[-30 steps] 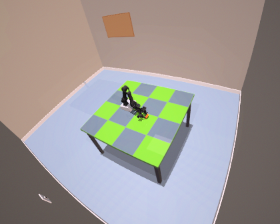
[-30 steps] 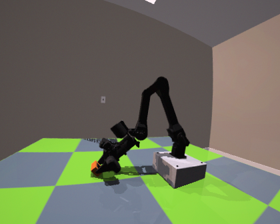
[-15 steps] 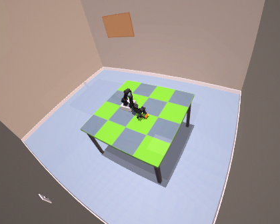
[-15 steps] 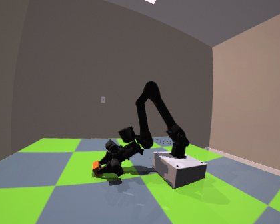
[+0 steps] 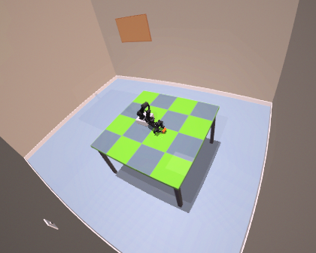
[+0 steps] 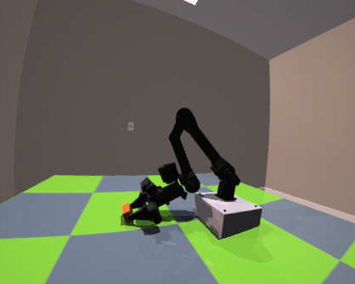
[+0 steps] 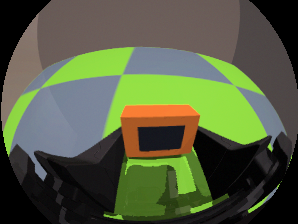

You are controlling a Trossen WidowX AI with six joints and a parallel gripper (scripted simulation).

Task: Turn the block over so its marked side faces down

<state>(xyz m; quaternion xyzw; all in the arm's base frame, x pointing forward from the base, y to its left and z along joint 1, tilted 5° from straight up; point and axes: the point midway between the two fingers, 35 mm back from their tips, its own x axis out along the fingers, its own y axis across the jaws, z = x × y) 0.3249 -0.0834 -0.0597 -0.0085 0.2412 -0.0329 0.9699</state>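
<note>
Now: the block 10 mm behind my gripper tip.
</note>
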